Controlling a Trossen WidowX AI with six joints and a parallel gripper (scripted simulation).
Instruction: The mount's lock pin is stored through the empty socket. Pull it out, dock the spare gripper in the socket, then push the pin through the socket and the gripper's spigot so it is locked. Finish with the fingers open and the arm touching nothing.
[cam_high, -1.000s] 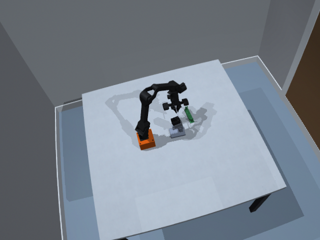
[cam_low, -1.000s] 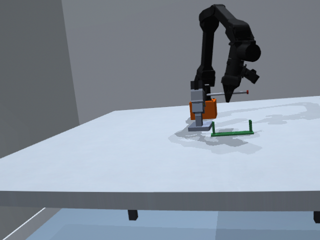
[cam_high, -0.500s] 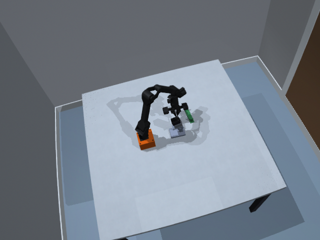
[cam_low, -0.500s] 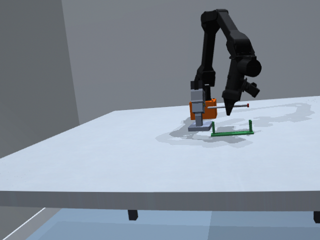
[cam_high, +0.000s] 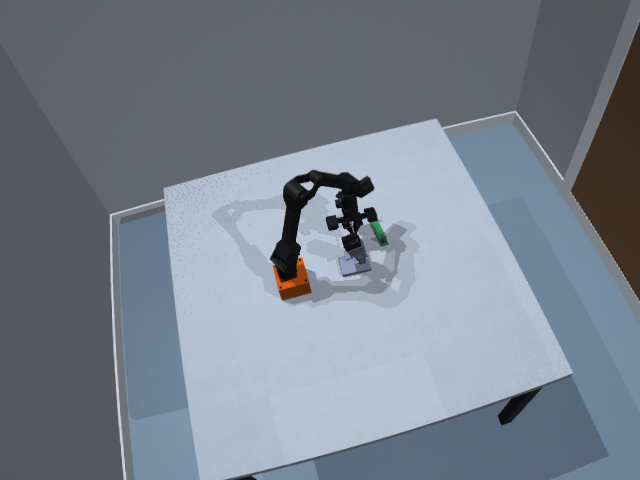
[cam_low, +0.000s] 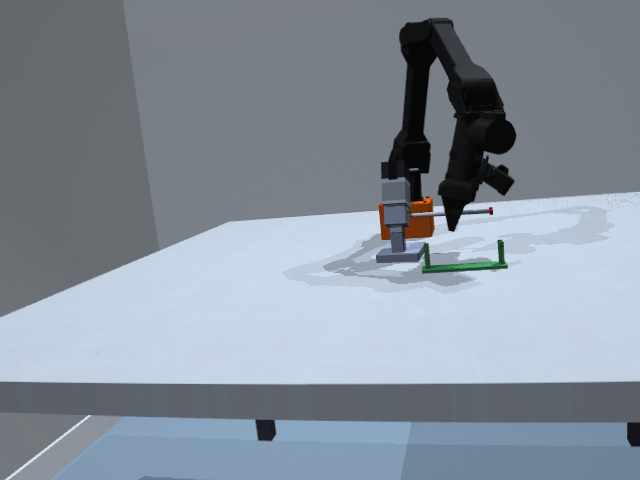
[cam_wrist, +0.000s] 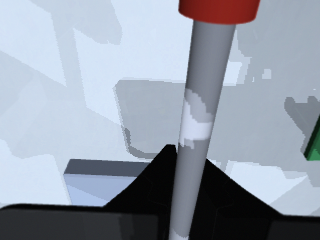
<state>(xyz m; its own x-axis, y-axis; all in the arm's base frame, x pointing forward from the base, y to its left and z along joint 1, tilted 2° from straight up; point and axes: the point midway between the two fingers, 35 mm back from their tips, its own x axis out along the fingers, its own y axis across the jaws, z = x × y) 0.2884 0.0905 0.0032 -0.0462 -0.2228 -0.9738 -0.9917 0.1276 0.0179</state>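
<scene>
My gripper tip is 10 cm to the left of the grey mount and 2 cm past it. Round my gripper tip: green rack 11 cm ahead, 2 cm below, 1 cm to the left; then dark spare gripper 10 cm to the right, 8 cm above, 3 cm behind.
</scene>
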